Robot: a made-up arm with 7 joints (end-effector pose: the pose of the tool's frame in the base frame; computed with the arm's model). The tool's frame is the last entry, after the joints.
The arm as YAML. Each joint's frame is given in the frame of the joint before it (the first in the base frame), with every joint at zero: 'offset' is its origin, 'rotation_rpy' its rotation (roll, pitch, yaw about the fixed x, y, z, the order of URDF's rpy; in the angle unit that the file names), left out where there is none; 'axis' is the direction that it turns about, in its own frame. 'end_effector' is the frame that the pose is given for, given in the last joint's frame.
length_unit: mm
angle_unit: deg
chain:
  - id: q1
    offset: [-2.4, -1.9, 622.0]
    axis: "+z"
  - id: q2
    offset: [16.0, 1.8, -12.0]
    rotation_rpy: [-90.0, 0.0, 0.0]
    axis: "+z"
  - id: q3
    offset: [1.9, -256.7, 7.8]
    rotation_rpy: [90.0, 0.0, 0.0]
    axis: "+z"
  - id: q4
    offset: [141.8, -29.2, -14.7]
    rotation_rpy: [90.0, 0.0, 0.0]
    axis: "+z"
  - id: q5
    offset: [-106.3, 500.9, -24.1]
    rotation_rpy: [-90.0, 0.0, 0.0]
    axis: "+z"
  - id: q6
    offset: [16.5, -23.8, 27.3]
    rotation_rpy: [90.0, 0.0, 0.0]
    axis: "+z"
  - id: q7
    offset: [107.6, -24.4, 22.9]
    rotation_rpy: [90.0, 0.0, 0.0]
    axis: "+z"
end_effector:
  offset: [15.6, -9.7, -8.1]
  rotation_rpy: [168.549, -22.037, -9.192]
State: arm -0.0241 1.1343 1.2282 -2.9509 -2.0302 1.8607 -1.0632
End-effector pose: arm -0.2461 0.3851 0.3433 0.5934 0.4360 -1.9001
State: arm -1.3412 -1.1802 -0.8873 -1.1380 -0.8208 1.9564 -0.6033
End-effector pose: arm -0.6010 0.2839 1.2303 -1.2529 0.1876 -2.1655
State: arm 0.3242 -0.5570 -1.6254 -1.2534 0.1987 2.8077 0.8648
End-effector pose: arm -0.1791 -0.7186 1.0667 0.4667 -1.5536 -1.9128
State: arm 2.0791 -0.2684 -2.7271 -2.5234 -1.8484 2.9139 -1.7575
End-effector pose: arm 0.4484 -0.2237 0.3361 0.9972 -0.2625 -2.9327
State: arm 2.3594 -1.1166 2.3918 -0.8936 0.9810 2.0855 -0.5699
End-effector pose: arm 0.2574 -0.8738 0.5723 -0.1477 0.0539 -0.7320
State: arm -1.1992 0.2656 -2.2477 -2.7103 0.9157 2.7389 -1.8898
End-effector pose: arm -0.4497 0.2510 0.4783 -0.0764 0.6152 -2.1798
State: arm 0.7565 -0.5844 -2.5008 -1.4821 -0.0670 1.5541 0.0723
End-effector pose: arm -0.2471 -0.8144 0.5606 0.6904 0.4472 -1.4369
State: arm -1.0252 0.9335 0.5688 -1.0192 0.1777 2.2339 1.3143
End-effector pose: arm 0.7024 -0.6294 0.5785 0.9786 0.1891 -1.6621
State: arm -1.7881 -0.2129 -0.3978 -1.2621 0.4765 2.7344 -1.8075
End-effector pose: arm -0.3964 -0.3872 1.2781 -1.8152 0.6555 -0.6868
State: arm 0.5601 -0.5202 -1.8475 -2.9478 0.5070 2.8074 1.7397
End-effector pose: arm 0.1705 -0.3052 0.2476 -1.3034 -0.8779 2.5004
